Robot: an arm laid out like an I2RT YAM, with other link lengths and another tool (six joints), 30 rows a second.
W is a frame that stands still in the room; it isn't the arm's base.
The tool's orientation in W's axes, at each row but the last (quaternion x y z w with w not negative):
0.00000, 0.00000, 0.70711, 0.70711
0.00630, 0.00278, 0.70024, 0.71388
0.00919, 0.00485, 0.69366, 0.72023
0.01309, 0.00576, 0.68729, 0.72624
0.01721, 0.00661, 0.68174, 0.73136
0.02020, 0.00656, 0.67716, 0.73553
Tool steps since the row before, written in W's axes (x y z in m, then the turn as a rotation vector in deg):
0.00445, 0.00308, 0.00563, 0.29, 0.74, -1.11
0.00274, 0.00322, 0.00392, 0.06, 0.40, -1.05
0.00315, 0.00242, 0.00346, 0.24, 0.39, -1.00
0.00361, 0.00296, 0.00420, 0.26, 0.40, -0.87
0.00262, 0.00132, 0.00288, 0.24, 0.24, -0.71
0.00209, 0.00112, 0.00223, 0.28, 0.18, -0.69
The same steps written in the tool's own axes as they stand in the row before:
0.00308, -0.00445, 0.00563, 0.74, -0.29, -1.11
0.00329, -0.00263, 0.00394, 0.40, -0.07, -1.05
0.00256, -0.00299, 0.00351, 0.39, -0.25, -1.00
0.00320, -0.00333, 0.00426, 0.41, -0.26, -0.87
0.00154, -0.00242, 0.00294, 0.25, -0.25, -0.71
0.00133, -0.00190, 0.00228, 0.19, -0.29, -0.68

